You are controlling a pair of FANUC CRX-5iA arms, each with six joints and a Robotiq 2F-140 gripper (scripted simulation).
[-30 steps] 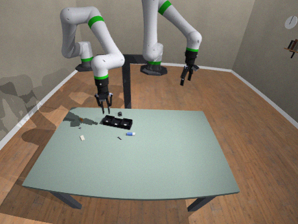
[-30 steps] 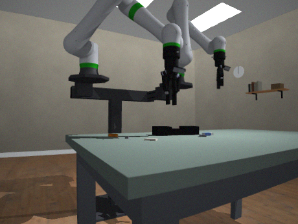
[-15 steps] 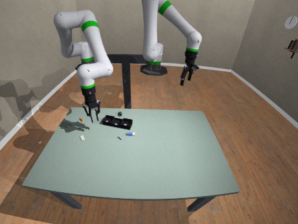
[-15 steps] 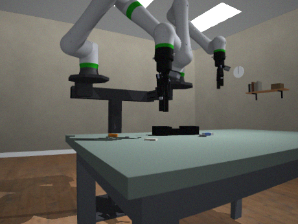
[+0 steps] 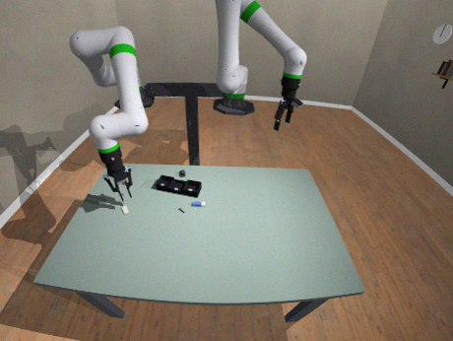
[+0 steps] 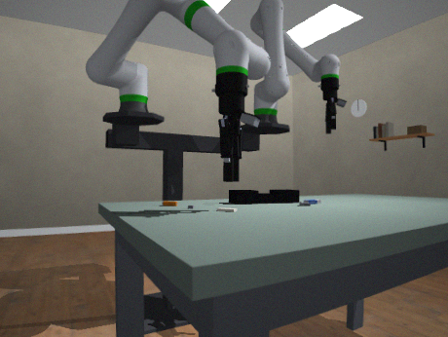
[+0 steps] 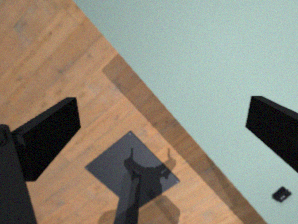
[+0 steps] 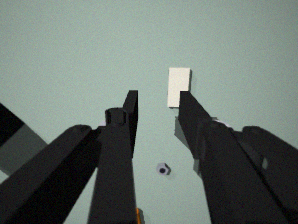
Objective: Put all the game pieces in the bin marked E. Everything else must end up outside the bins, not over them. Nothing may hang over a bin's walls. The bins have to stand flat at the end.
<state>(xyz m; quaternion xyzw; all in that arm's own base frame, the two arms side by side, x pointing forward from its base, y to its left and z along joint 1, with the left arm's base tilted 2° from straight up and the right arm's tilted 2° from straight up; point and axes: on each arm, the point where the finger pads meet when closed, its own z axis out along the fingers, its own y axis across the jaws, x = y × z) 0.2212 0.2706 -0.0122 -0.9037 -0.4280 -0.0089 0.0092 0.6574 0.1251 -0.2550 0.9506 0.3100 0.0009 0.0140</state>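
Observation:
Right now the white domino is 2 cm ahead of my right hand, 2 cm to the right of it and 11 cm below it. Round my right hand: grey hex nut (8 cm behind, 10 cm to the right, 11 cm below); then orange piece (18 cm behind, 14 cm to the right, 11 cm below); then grey bolt (4 cm behind, 28 cm to the left, 11 cm below).

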